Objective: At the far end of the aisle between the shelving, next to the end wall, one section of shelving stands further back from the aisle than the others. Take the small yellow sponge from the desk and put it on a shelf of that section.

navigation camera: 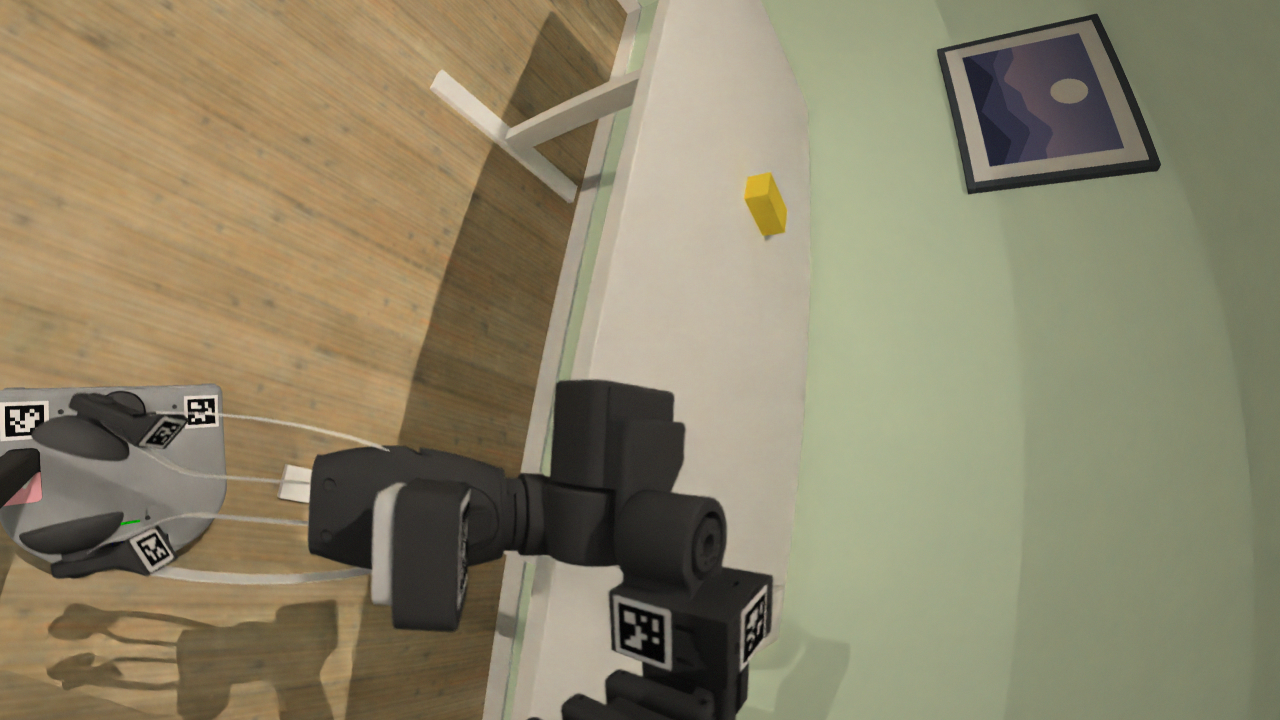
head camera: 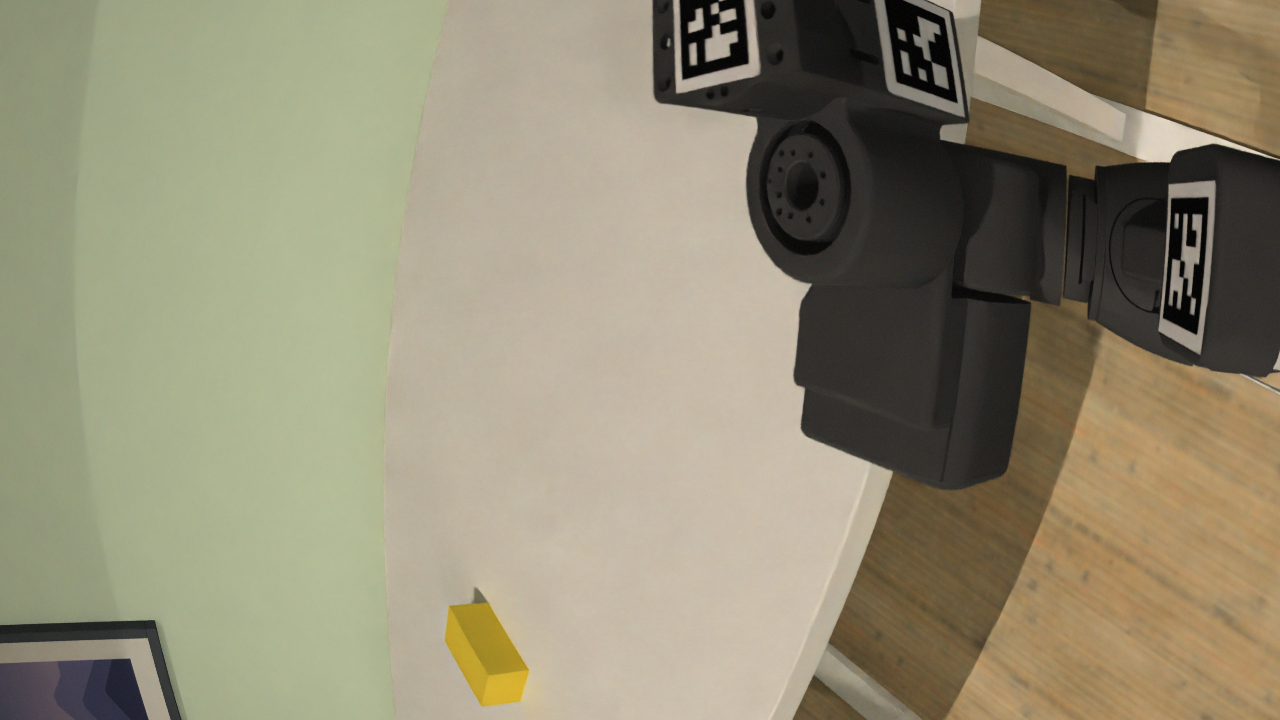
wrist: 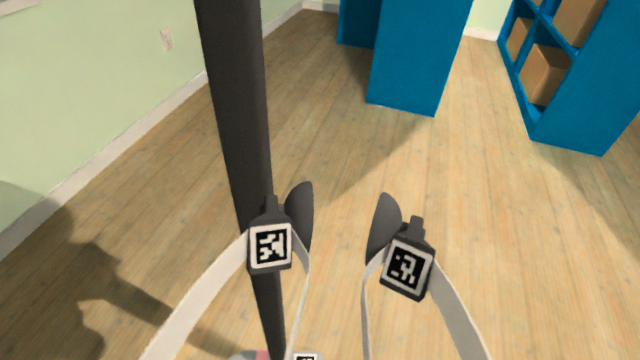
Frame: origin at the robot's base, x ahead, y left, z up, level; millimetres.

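Seen in the pictures: gripper, between the fingertips: (navigation camera: 36, 480) (wrist: 342, 211).
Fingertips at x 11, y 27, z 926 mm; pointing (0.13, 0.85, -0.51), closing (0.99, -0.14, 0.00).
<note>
A point is followed by its place in that frame.
The small yellow sponge (head camera: 487, 649) @(x 344, y -821, z 980 mm) (navigation camera: 766, 204) @(x 350, y -811, z 985 mm) lies on the white desk (head camera: 581, 376) @(x 65, y -667, z 950 mm) (navigation camera: 698, 277) @(x 184, y -595, z 950 mm), near the wall side. My gripper (navigation camera: 76, 484) @(x 11, y 27, z 926 mm) (wrist: 342, 211) @(x 11, y 27, z 926 mm) is open, with no object between its fingers. It hangs over the floor and base, on the room side of the desk, well away from the sponge. My wrist reaches over the desk edge. In the wrist view, a blue shelving section (wrist: 357, 22) @(x 359, y 2723, z 212 mm) shows in part at the far left, sticking out behind a nearer blue section (wrist: 415, 60) @(x 587, y 1667, z 344 mm). Their shelves are hidden.
Another blue shelving unit (wrist: 590, 95) @(x 1527, y 1371, z 361 mm) with cardboard boxes (wrist: 544, 75) @(x 1500, y 1752, z 285 mm) stands across the aisle at right. My mast (wrist: 240, 100) @(x -63, y 116, z 945 mm) crosses the wrist view. A desk leg (navigation camera: 546, 165) stands on the floor. A framed picture (head camera: 71, 680) @(x 594, y -1355, z 1565 mm) (navigation camera: 1042, 107) @(x 714, y -1393, z 1604 mm) hangs on the green wall.
</note>
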